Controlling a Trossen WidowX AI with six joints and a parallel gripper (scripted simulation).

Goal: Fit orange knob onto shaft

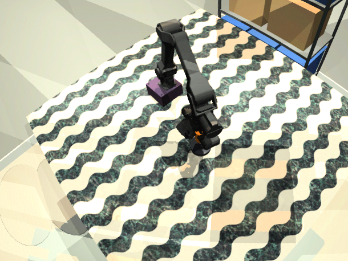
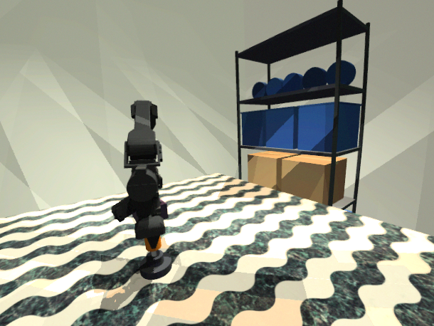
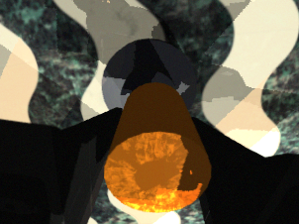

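The round grey pedestal is 4 cm below my gripper tip. From my gripper tip the other things lie so: orange knob: 3 cm above.
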